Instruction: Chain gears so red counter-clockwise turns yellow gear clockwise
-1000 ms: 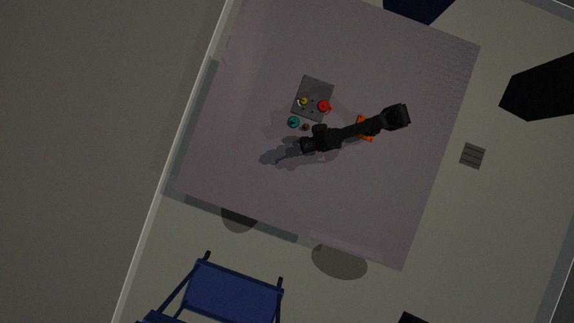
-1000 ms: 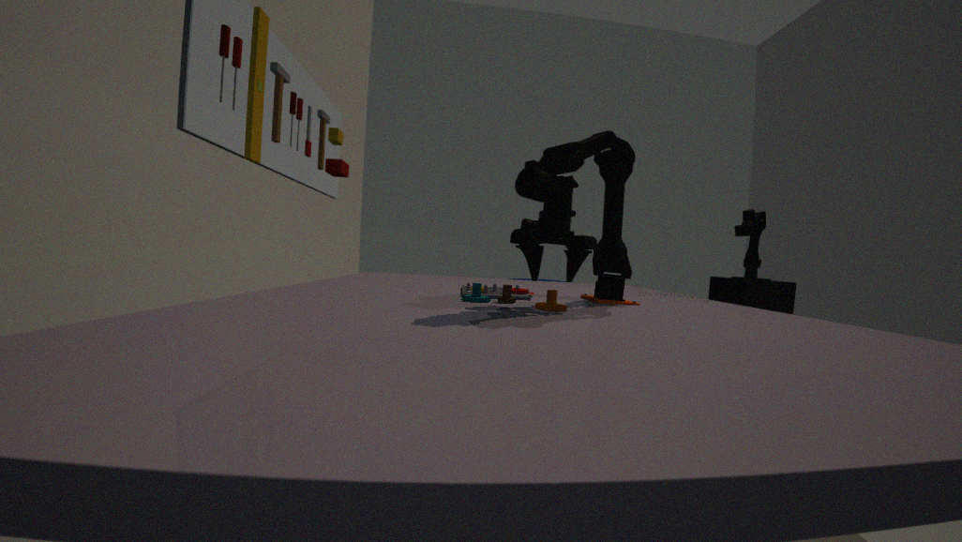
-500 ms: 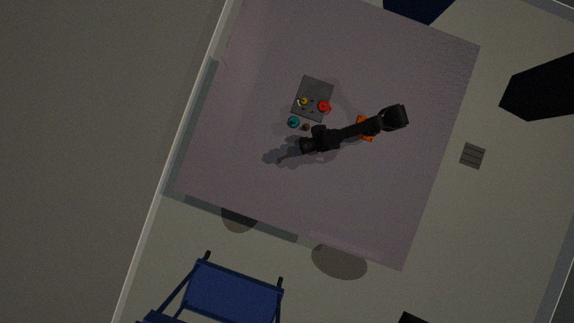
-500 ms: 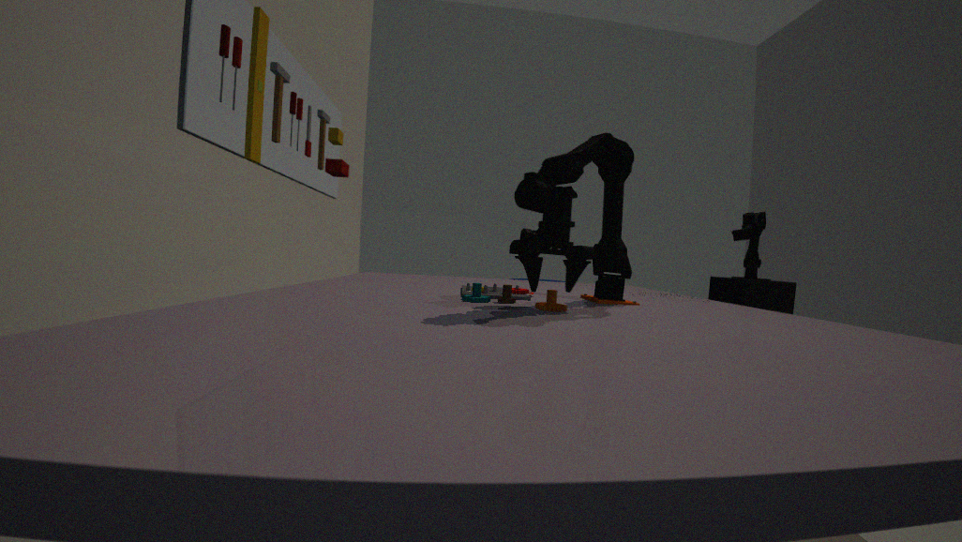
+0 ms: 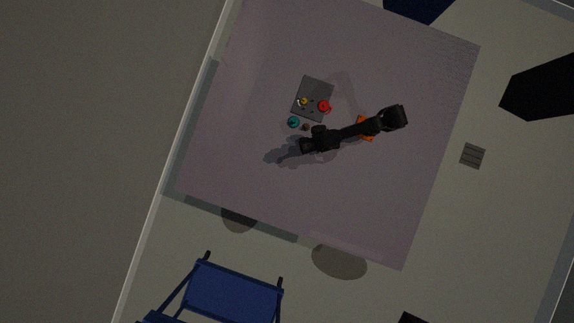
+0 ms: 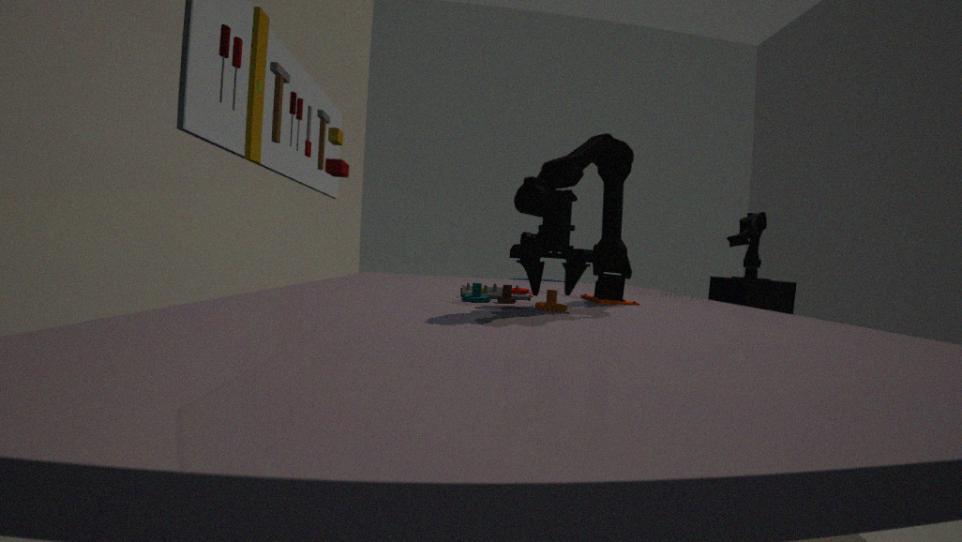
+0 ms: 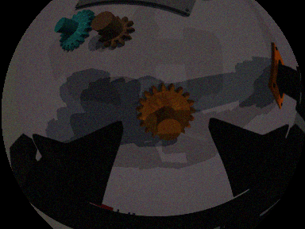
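Right now my gripper tip is 20 cm to the left of the red gear, 6 cm short of it and 1 cm above it. The rest, counted from my gripper tip: teal gear 16 cm ahead, 6 cm to the right, 1 cm below; then orange gear 1 cm below; then small brown gear 9 cm ahead, 6 cm to the right, 1 cm below.
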